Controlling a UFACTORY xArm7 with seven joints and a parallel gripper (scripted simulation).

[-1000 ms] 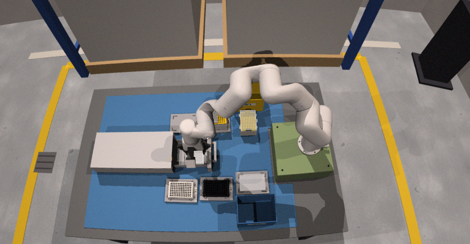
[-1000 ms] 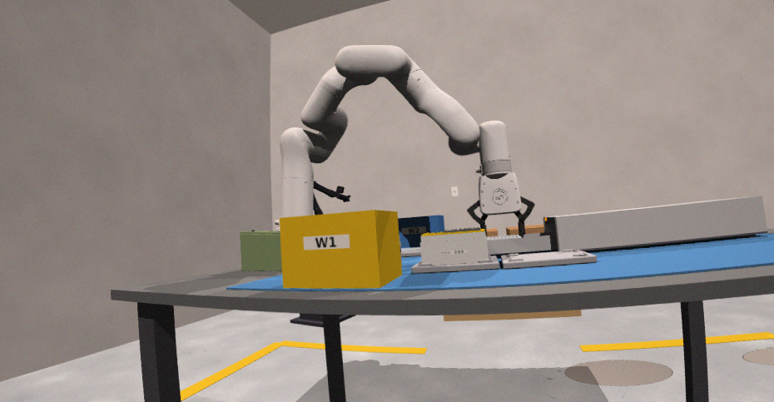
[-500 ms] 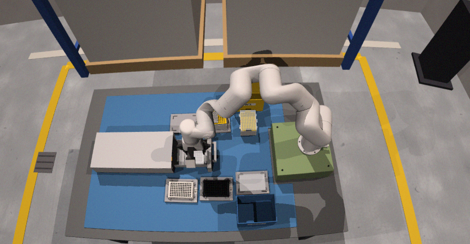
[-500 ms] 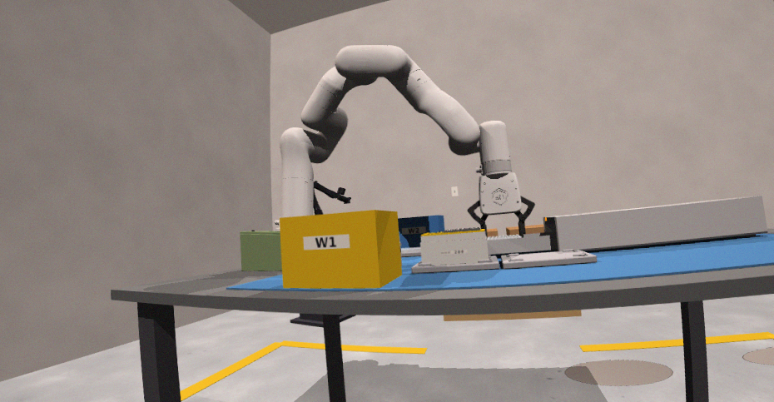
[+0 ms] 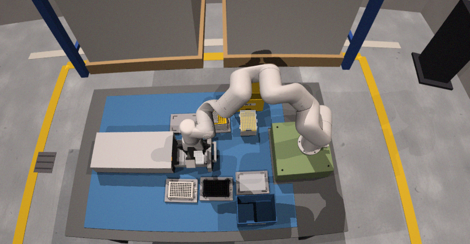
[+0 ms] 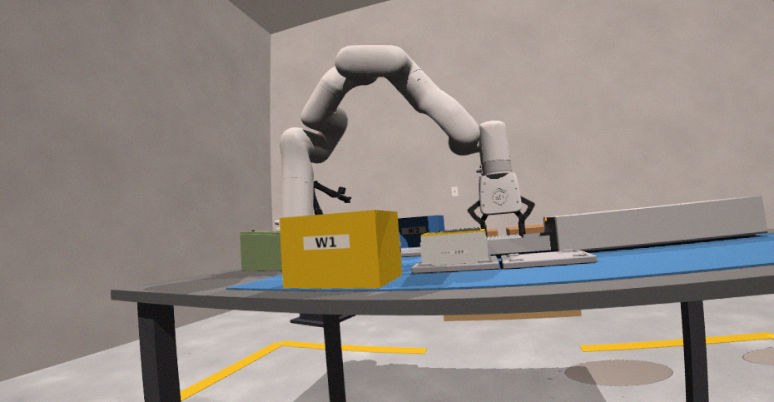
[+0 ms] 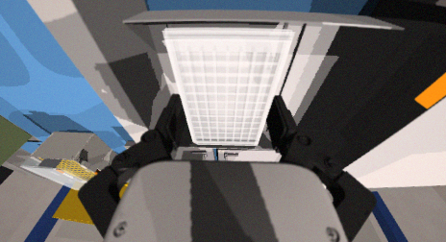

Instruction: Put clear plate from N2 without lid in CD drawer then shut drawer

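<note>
Right now my hand is 3 cm short of the drawer, 2 cm above it and 1 cm to the right of it. Also, from my hand: flat-topped pale plate: 31 cm behind, 10 cm to the left, 3 cm below; black plate: 16 cm to the left, 14 cm behind, 3 cm below; white plate: 21 cm to the left, 3 cm below, 3 cm ahead.
</note>
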